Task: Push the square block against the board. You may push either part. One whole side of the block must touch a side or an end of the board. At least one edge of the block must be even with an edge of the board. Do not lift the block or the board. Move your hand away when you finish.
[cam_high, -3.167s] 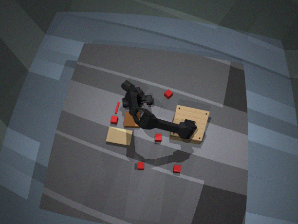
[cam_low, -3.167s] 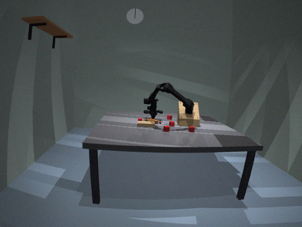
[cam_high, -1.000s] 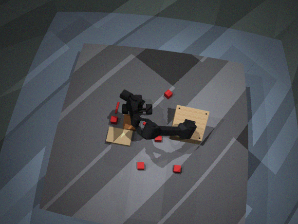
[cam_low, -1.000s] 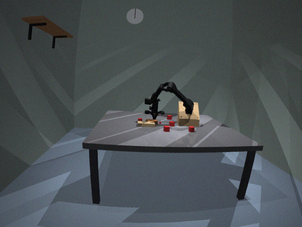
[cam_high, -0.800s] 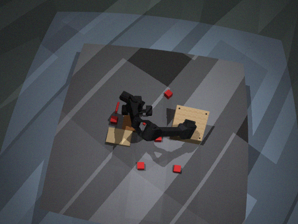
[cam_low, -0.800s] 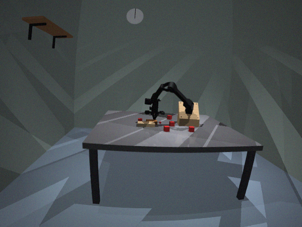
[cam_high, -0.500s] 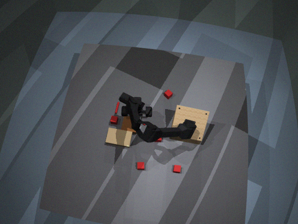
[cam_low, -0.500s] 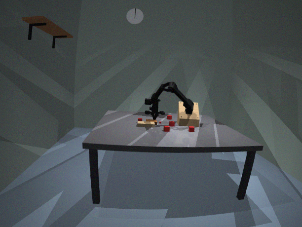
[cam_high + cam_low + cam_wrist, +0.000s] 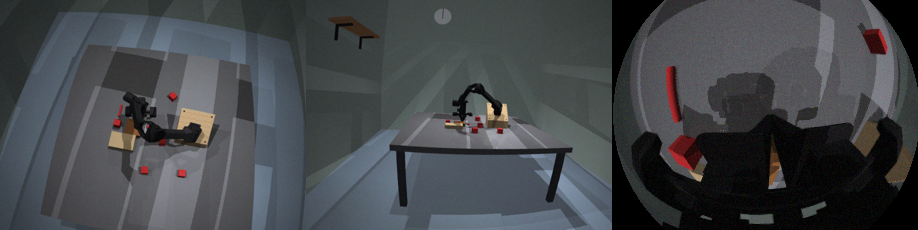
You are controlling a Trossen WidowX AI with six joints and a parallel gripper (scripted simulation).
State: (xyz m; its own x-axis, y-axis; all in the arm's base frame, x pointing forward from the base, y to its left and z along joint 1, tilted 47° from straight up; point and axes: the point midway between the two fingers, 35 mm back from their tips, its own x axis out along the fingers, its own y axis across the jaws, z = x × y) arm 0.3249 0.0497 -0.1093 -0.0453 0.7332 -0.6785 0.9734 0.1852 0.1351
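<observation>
Now: gripper tip 6 cm past the tiny red piece and 5 cm to the right of it. Also, from my gripper tip: thin red stick (14 cm ahead, 1 cm to the right); light tan board (7 cm ahead, 19 cm to the left, 1 cm above); square block (2 cm ahead, 8 cm to the left, 1 cm above).
</observation>
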